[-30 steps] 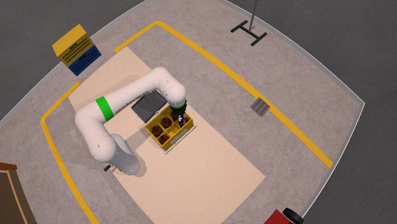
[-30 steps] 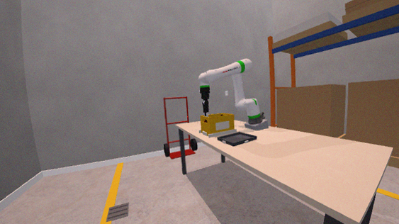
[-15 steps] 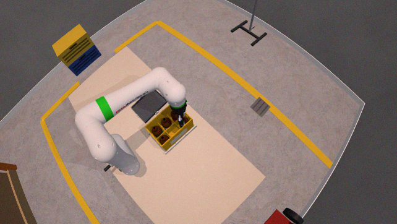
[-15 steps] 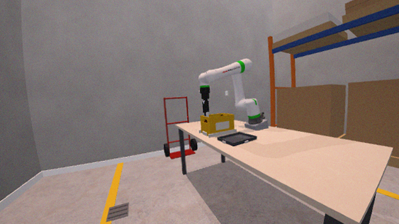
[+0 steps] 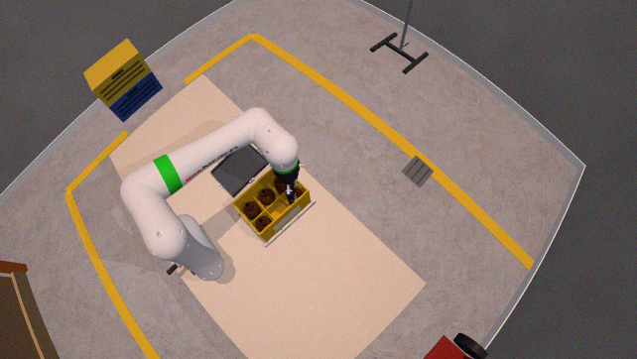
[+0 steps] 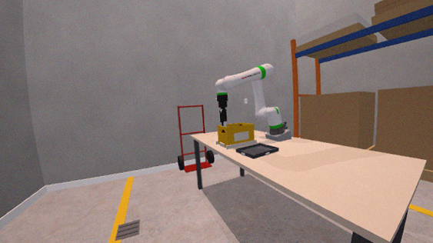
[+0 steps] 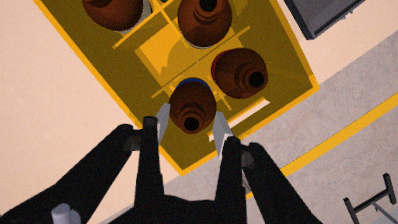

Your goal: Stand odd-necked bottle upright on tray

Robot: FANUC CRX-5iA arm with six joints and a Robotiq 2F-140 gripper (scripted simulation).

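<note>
Right now the yellow crate is 90 mm below my hand, 90 mm behind it and 60 mm to the left of it. Also, from my hand: dark tray: 340 mm to the left, 160 mm below, 50 mm behind; brown bottle: 100 mm to the left, 80 mm below, 80 mm behind.
</note>
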